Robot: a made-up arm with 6 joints.
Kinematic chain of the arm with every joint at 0, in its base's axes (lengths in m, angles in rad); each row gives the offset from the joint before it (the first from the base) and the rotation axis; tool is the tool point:
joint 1: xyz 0 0 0.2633 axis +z
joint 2: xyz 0 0 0 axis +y
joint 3: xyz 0 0 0.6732 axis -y
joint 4: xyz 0 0 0 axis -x
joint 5: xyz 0.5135 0 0 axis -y
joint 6: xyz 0 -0.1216 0 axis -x
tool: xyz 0 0 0
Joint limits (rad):
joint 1: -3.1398..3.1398
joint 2: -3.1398..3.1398
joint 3: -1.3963..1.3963
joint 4: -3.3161..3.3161
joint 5: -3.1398..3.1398
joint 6: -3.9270..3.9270
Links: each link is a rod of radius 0.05 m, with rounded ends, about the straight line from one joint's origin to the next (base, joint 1, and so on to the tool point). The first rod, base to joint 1, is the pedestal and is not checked.
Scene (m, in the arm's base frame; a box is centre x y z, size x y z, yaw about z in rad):
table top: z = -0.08
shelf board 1: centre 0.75 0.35 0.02 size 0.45 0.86 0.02 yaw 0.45
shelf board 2: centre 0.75 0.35 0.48 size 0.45 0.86 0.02 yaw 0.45
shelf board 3: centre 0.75 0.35 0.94 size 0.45 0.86 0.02 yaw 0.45
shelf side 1: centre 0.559 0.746 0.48 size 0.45 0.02 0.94 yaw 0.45
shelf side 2: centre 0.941 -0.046 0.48 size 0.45 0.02 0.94 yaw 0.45
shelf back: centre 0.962 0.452 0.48 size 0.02 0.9 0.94 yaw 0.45
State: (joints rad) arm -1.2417 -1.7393 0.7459 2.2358 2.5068 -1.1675
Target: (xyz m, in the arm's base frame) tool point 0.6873 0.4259 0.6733
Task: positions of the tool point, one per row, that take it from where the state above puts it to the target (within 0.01 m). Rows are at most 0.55 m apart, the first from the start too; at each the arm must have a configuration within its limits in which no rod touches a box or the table.
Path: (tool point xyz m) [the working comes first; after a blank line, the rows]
Joints at the target: 0.4329 0.4914 -0.0090 2.5116 2.5068 -1.1675
Straight joint move there: touches shelf board 3.

1: -0.4706 0.8280 0.7788
2: -0.4352 0.4766 1.0417
3: -0.2148 0.1980 1.1400
4: 0.0709 0.0880 1.0788
5: 0.2822 0.1382 0.9009
6: 0.3368 0.2566 0.6733
7: 0.4600 0.3126 0.6943
8: 0.5780 0.3696 0.6940
9: 0.6873 0.4259 0.6733

